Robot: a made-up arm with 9 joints. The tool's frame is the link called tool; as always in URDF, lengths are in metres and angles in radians.
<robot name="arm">
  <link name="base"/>
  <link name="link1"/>
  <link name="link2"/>
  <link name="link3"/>
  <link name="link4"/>
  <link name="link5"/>
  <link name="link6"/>
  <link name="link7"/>
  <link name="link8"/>
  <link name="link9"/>
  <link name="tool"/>
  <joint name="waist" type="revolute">
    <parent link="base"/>
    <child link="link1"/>
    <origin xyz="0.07 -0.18 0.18" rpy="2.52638 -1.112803 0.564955"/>
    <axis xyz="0 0 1"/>
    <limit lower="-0.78" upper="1.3" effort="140" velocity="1.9"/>
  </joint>
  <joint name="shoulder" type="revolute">
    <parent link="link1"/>
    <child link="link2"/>
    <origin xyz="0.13 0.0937 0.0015" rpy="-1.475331 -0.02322 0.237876"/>
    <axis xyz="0 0 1"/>
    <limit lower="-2.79" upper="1.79" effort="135" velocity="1.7"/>
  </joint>
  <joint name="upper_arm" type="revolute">
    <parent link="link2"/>
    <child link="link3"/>
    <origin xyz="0.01 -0.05 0.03" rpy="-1.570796 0 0.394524"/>
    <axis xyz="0 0 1"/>
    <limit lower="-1.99" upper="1.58" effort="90" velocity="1.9"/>
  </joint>
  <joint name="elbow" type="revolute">
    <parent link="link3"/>
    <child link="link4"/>
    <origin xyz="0.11 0.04 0.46" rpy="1.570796 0 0"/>
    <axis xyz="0 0 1"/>
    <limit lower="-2.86" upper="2.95" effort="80" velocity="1.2"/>
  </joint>
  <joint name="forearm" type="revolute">
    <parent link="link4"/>
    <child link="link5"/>
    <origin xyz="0.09 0.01 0.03" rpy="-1.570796 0 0"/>
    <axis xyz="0 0 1"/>
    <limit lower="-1.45" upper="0.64" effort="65" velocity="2.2"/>
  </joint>
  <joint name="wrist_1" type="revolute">
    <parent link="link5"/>
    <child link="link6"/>
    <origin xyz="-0.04 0.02 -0.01" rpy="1.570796 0 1.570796"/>
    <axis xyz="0 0 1"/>
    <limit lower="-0.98" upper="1.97" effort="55" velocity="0.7"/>
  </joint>
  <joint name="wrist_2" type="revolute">
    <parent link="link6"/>
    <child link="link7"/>
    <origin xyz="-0.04 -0.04 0" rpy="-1.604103 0.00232 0.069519"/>
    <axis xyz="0 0 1"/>
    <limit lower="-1.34" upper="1.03" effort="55" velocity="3"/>
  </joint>
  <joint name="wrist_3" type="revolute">
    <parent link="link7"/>
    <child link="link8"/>
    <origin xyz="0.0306 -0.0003 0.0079" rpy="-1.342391 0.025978 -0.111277"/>
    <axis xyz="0 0 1"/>
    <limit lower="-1.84" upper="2.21" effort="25" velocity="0.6"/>
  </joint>
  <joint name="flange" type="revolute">
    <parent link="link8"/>
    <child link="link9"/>
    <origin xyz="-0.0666 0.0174 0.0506" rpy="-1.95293 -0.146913 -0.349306"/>
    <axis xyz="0 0 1"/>
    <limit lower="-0.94" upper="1.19" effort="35" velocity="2.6"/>
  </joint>
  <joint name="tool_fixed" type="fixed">
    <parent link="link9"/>
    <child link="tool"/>
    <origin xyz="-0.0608 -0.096 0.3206" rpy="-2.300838 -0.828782 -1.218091"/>
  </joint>
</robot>
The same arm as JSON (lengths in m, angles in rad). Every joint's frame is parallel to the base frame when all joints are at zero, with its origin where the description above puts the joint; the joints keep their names.
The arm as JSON. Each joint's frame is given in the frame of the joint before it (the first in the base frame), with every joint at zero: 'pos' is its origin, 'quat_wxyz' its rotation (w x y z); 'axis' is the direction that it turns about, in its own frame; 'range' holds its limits. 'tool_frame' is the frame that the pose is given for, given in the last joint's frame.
{"length_unit": "m", "angle_unit": "rad", "joints": [
  {"joint": "waist", "pos": [0.07, -0.18, 0.18], "quat_wxyz": [1.0, 0.0, 0.0, 0.0], "axis": [0.927652, -0.095295, -0.361081], "range": [-0.78, 1.3]},
  {"joint": "shoulder", "pos": [0.0499, -0.06, 0.14], "quat_wxyz": [1.0, 0.0, 0.0, 0.0], "axis": "-y", "range": [-2.79, 1.79]},
  {"joint": "upper_arm", "pos": [0.05, -0.03, -0.01], "quat_wxyz": [1.0, 0.0, 0.0, 0.0], "axis": "-x", "range": [-1.99, 1.58]},
  {"joint": "elbow", "pos": [-0.46, 0.04, 0.11], "quat_wxyz": [1.0, 0.0, 0.0, 0.0], "axis": "-y", "range": [-2.86, 2.95]},
  {"joint": "forearm", "pos": [-0.01, -0.03, 0.09], "quat_wxyz": [1.0, 0.0, 0.0, 0.0], "axis": "-x", "range": [-1.45, 0.64]},
  {"joint": "wrist_1", "pos": [0.01, 0.02, -0.04], "quat_wxyz": [1.0, 0.0, 0.0, 0.0], "axis": "+z", "range": [-0.98, 1.97]},
  {"joint": "wrist_2", "pos": [0.04, -0.04, 0.0], "quat_wxyz": [1.0, 0.0, 0.0, 0.0], "axis": [-0.997026, -0.069502, -0.033301], "range": [-1.34, 1.03]},
  {"joint": "wrist_3", "pos": [-0.01, 0.03, 0.0], "quat_wxyz": [1.0, 0.0, 0.0, 0.0], "axis": [-0.201303, 0.098001, -0.974614], "range": [-1.84, 2.21]},
  {"joint": "flange", "pos": [0.01, -0.06, -0.06], "quat_wxyz": [1.0, 0.0, 0.0, 0.0], "axis": [0.891724, 0.38781, 0.233306], "range": [-0.94, 1.19]}
], "tool_frame": {"pos": [0.33, 0.08, -0.0201], "quat_wxyz": [0.475306, -0.787456, -0.143636, 0.365192]}}

